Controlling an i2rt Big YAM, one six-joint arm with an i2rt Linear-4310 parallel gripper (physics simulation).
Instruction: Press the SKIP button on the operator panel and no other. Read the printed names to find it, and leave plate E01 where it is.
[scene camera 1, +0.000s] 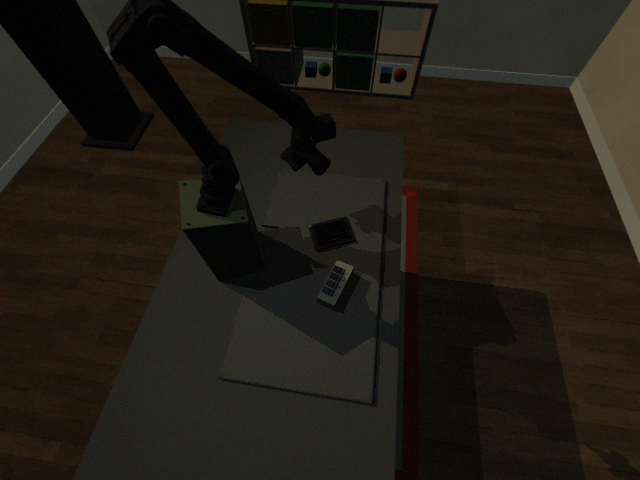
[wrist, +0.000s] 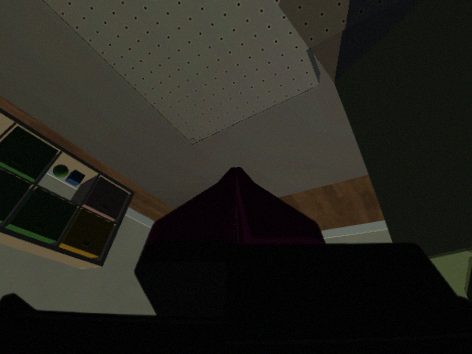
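Where they show: gripper, fingertip midpoint: (scene camera 1: 296, 167) (wrist: 235, 176); arm's base, origin of the base link: (scene camera 1: 216, 199).
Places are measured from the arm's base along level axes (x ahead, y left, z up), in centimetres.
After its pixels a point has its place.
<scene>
The operator panel (scene camera 1: 336, 283) {x 39.1, y -10.6, z -28.5 cm} is a small pale box with several dark buttons in a row, on the perforated board in scene camera 1. The names on it are too small to read. A dark rectangular plate (scene camera 1: 332, 234) {x 35.1, y 11.3, z -31.4 cm} lies beside it, farther back; its label cannot be read, so I cannot confirm that it is E01. My gripper (wrist: 235, 176) {x 21.3, y 18.6, z -2.8 cm} is shut and empty, its magenta fingertips together in the wrist view. In scene camera 1 the arm's end hangs high behind the plate and the panel, touching neither; the fingers cannot be made out there. Panel and plate do not show in the wrist view.
The perforated board (scene camera 1: 294, 351) {x 27.8, y -34.7, z -33.8 cm} (wrist: 200, 65) {x 20.0, y 30.7, z -33.8 cm} lies on the grey table (scene camera 1: 170, 413) {x -7.5, y -58.3, z -35.1 cm}. The arm stands on a green pedestal (scene camera 1: 222, 248) {x 1.3, y -10.2, z -12.5 cm} (wrist: 410, 125) {x 6.4, y 5.5, z -16.0 cm} left of the board. A red rail (scene camera 1: 410, 227) runs along the right edge. A shelf unit (scene camera 1: 333, 50) stands behind, on the floor.
</scene>
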